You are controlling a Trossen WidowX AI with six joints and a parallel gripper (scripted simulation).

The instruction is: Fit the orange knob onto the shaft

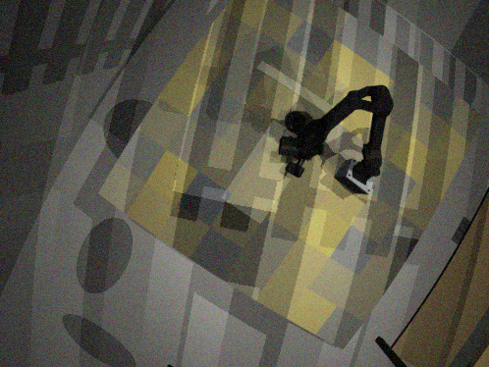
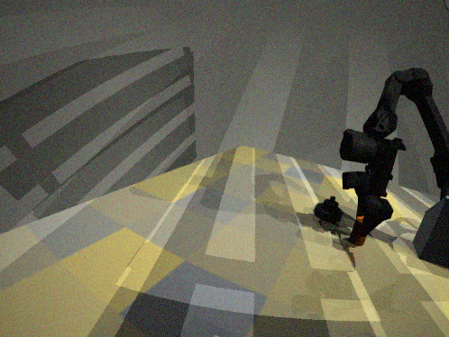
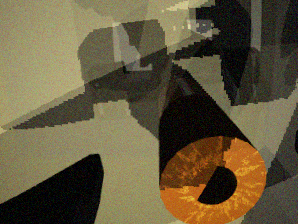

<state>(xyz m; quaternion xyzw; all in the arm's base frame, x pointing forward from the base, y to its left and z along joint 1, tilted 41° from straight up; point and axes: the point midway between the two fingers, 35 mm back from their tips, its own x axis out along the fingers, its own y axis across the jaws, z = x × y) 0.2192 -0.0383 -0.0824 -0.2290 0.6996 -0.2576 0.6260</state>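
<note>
The orange knob is 1 cm below my gripper tip. The rest, counted from my gripper tip: round dark pedestal (11 cm to the right, 7 cm ahead, 1 cm below).
</note>
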